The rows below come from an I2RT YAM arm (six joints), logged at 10 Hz.
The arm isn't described. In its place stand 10 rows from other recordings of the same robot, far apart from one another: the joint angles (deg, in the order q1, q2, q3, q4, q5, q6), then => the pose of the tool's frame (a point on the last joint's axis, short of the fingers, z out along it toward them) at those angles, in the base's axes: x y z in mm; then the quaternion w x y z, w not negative.
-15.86 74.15 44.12 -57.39 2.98 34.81 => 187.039 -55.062 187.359 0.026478 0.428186 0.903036 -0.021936
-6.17 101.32 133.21 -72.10 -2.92 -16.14 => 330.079 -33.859 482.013 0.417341 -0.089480 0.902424 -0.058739
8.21 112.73 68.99 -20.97 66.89 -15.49 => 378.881 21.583 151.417 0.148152 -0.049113 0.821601 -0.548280
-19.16 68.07 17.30 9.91 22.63 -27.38 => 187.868 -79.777 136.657 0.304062 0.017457 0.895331 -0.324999
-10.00 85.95 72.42 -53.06 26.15 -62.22 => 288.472 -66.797 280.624 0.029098 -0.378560 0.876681 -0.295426
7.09 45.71 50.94 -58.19 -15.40 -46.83 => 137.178 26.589 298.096 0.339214 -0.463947 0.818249 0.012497
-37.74 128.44 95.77 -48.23 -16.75 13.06 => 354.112 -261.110 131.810 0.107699 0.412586 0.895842 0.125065
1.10 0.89 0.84 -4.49 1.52 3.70 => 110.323 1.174 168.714 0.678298 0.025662 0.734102 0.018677
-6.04 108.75 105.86 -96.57 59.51 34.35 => 332.341 -66.013 320.251 0.051538 0.260272 0.826137 -0.497091
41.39 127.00 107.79 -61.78 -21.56 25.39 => 326.516 305.199 194.600 0.038192 0.150843 -0.967742 -0.198148
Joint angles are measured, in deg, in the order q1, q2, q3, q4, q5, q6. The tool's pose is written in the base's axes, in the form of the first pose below.
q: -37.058 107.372 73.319 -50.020 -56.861 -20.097
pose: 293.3 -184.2 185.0 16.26 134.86 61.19
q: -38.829 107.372 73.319 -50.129 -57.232 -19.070
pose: 287.4 -192.9 185.2 19.52 133.97 61.28
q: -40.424 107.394 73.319 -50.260 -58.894 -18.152
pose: 282.1 -200.2 185.9 22.17 131.97 62.63
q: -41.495 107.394 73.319 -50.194 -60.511 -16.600
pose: 278.6 -205.1 186.8 24.76 130.11 64.30
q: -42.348 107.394 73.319 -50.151 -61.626 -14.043
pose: 275.8 -209.0 187.4 28.38 128.75 66.13
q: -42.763 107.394 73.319 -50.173 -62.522 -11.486
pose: 274.4 -210.7 187.9 31.59 127.74 68.05
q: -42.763 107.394 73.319 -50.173 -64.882 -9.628
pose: 274.7 -210.2 189.2 33.05 125.64 71.18
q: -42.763 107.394 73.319 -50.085 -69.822 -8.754
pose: 275.4 -209.2 192.0 32.41 121.26 76.06
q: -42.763 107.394 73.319 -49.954 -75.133 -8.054
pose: 276.0 -208.4 195.2 31.32 116.44 81.01
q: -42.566 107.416 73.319 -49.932 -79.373 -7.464
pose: 277.0 -206.9 197.6 30.33 112.63 85.06
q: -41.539 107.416 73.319 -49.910 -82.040 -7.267
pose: 280.7 -201.6 199.2 28.68 110.67 88.01
